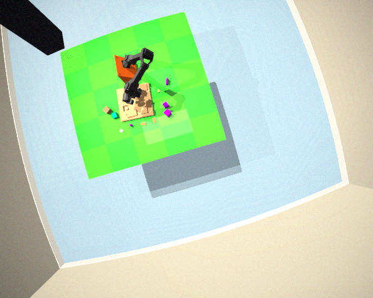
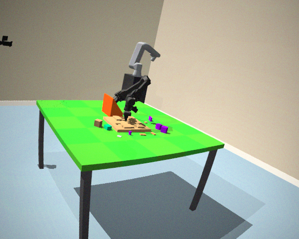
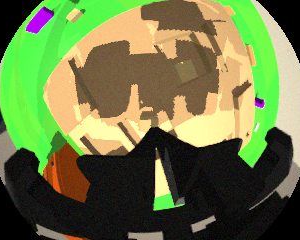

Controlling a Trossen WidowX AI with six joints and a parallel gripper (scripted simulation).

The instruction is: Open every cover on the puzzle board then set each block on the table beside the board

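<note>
Right now my gripper tip is 40 mm short of the tan puzzle board. The rest, counted from my gripper tip: teal block: 230 mm to the right, 100 mm ahead; then purple stick: 300 mm to the left, 50 mm behind; then tan cube: 280 mm to the right, 40 mm ahead.
</note>
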